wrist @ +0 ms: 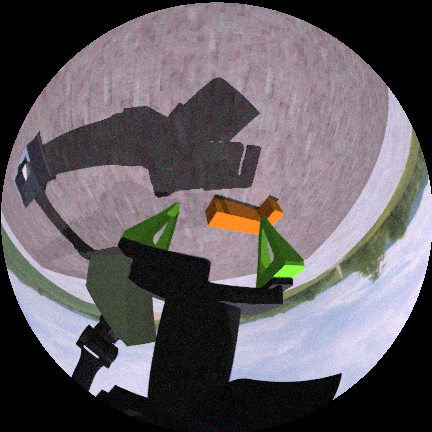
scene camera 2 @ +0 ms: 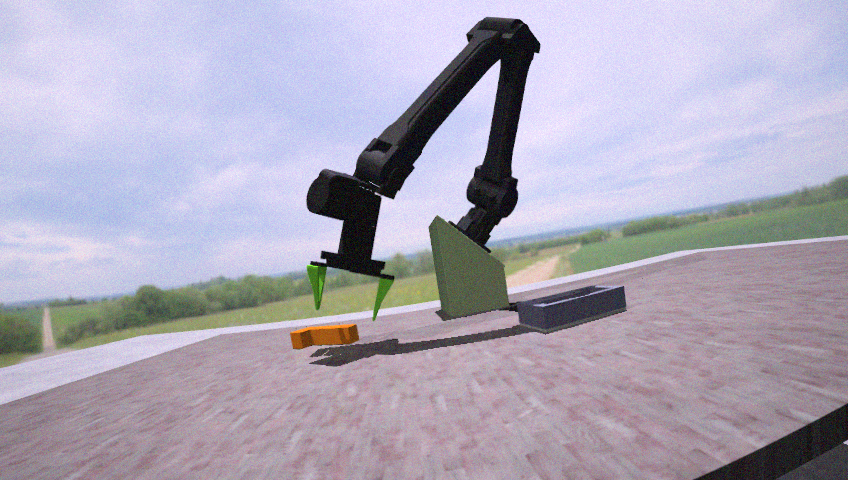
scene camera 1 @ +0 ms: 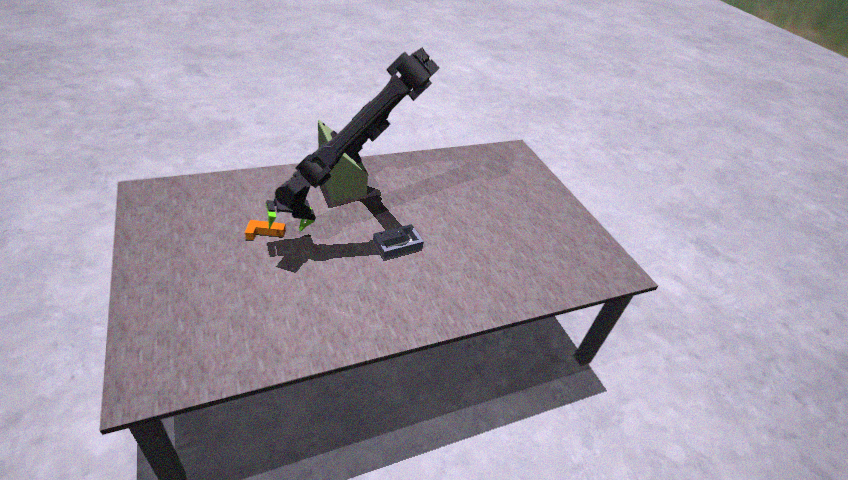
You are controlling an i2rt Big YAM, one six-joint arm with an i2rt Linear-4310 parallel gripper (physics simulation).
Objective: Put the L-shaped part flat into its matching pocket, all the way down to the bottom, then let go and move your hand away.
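Frame: origin at the arm's base, x back, y right, z up, level; millimetres.
Seen in the pictures: gripper, fingertip midpoint: (wrist: 219, 212) (scene camera 2: 345, 315) (scene camera 1: 284, 228); arm's base, link origin: (wrist: 119, 319) (scene camera 2: 464, 243).
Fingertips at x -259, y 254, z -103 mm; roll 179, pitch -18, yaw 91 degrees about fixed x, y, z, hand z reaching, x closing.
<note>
Offsets run from my fingertips to a thing's top centre. Level surfaces: height alone.
The orange L-shaped part {dy +54, dx +43, dz -23 mm} (scene camera 1: 259, 228) (scene camera 2: 327, 335) (wrist: 235, 220) lies flat on the table, with its short leg at the far left end in scene camera 1. My gripper (scene camera 1: 287, 229) (scene camera 2: 345, 314) (wrist: 219, 212) is open and empty, pointing down above the table. In scene camera 2 its fingertips are a little above the part and offset toward the right, with the part's right end below the gap. The dark blue-grey pocket block {dy -345, dx -101, dz -16 mm} (scene camera 1: 404, 252) (scene camera 2: 574, 310) (wrist: 31, 192) stands apart to the right in both scene views. Shadow covers part of it and its pocket floor shows poorly.
The green wedge-shaped arm mount (scene camera 1: 346, 181) (scene camera 2: 470, 279) (wrist: 117, 295) stands behind the gripper and block. The table {dz -53 mm} (scene camera 1: 357, 303) extends toward the front edge. The arm's dark shadow falls between the part and the block.
</note>
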